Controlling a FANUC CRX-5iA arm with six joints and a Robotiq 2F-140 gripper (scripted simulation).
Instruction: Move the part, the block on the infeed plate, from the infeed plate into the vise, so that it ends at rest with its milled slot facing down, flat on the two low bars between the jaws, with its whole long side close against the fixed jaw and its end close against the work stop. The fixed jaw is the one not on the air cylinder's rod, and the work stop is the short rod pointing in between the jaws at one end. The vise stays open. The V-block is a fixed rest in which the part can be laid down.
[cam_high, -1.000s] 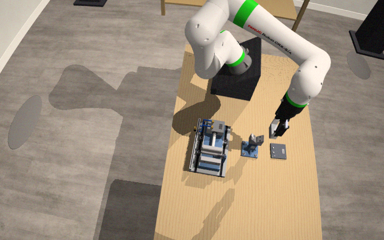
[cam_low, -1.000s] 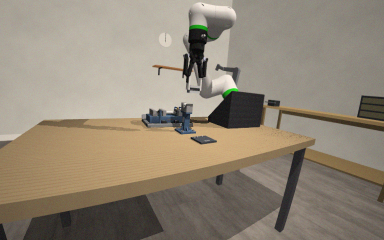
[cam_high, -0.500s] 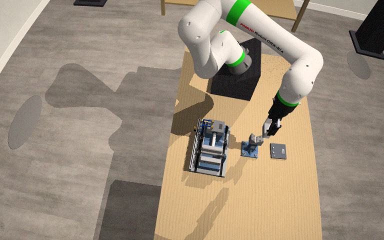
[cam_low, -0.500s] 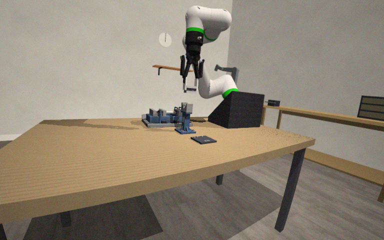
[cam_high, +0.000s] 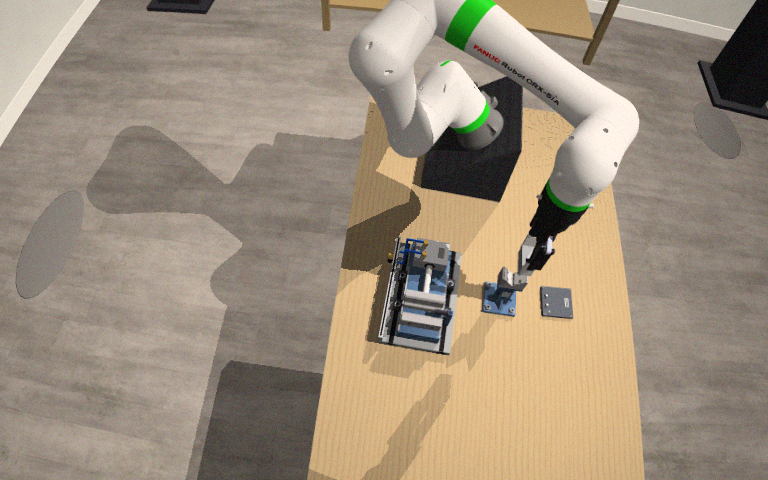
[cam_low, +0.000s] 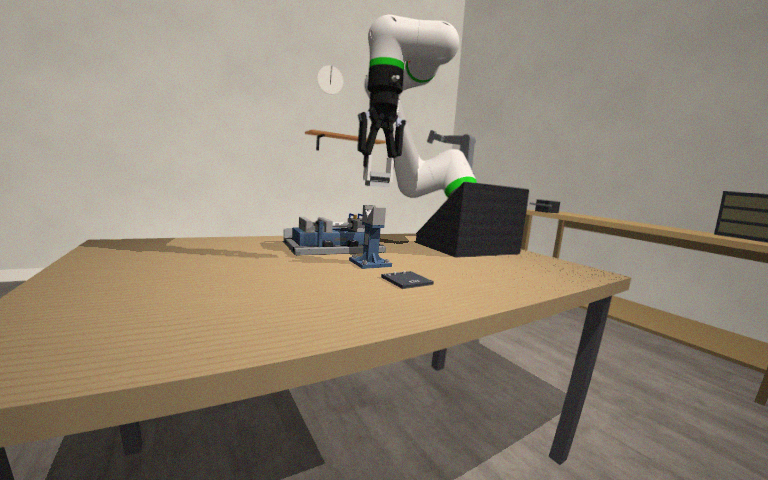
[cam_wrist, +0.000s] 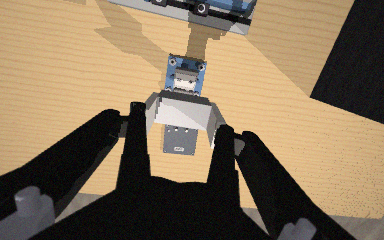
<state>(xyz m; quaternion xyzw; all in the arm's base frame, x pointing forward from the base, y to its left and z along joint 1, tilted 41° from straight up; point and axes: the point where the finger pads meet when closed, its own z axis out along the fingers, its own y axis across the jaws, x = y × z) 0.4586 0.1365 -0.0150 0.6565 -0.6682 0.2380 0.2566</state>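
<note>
The part is 30 mm below my hand and 10 mm to the left of it. From my hand the other things lie so: white cylinder rod: 220 mm to the right, 180 mm below, 10 mm ahead; then V-block post: 200 mm below; then work stop: 170 mm to the right, 170 mm below, 100 mm ahead.
</note>
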